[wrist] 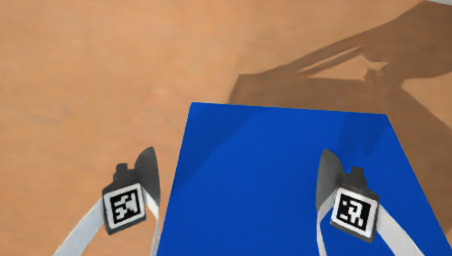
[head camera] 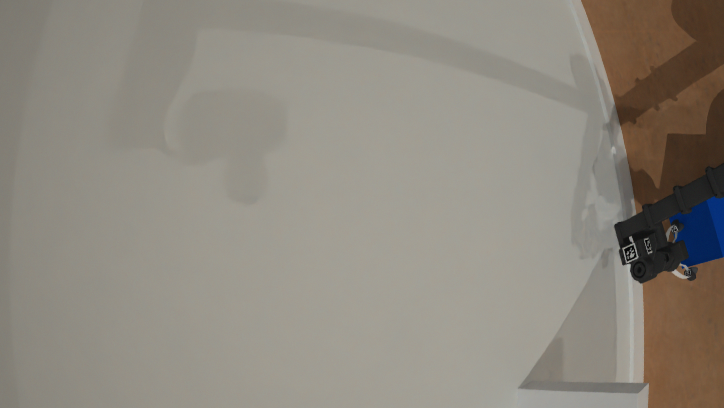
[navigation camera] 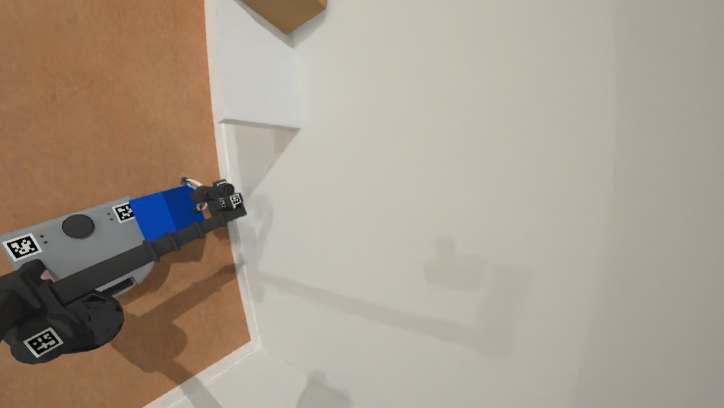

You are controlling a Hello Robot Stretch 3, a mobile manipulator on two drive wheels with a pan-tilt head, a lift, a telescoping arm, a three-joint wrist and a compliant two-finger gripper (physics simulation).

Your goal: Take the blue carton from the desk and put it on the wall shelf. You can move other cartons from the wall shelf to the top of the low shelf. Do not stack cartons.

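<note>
The blue carton [head camera: 701, 238] [navigation camera: 157, 215] [wrist: 280, 150] is low over the brown floor, beside the grey robot base in the navigation view. Whether it rests on the floor or against the base is hard to tell. My gripper [head camera: 683, 250] [navigation camera: 191, 194] [wrist: 236, 167] is part-way open at the carton's wall-side end. In the wrist view the left finger is just outside the carton's left edge, and the right finger is in front of its blue face. The fingers do not clamp the carton. The desk cannot be made out.
A white shelf-like block [head camera: 582, 397] [navigation camera: 258, 76] stands along the pale wall; which shelf it is, I cannot tell. A tan carton [navigation camera: 296, 12] is at its far end in the navigation view. The robot's grey base [navigation camera: 96, 238] and dark arm [navigation camera: 111, 266] are beside the blue carton.
</note>
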